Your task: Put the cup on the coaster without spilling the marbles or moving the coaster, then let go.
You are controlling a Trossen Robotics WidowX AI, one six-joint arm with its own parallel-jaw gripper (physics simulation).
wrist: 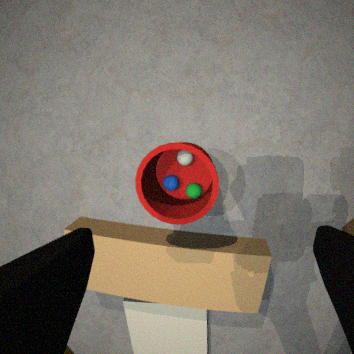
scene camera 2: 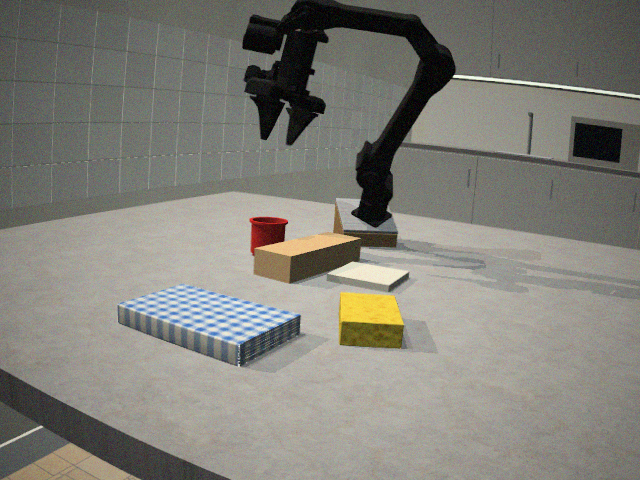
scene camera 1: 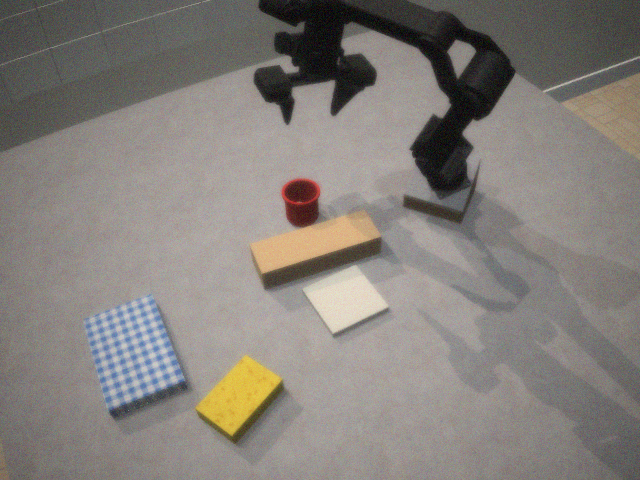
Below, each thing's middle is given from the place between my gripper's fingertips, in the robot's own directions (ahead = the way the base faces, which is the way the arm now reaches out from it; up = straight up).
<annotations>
Now: hand 170 mm above the red cup (scene camera 1: 304, 214), 30 mm short of it and 20 mm to the right of it. Also, from my hand: yellow sponge (scene camera 1: 243, 395) (360 mm to the left, 200 mm ahead, 190 mm below); cream square coaster (scene camera 1: 345, 300) (230 mm to the left, 190 mm below, 10 mm ahead); long wooden block (scene camera 1: 307, 251) (180 mm below, 120 mm to the left, 30 mm ahead).
</annotations>
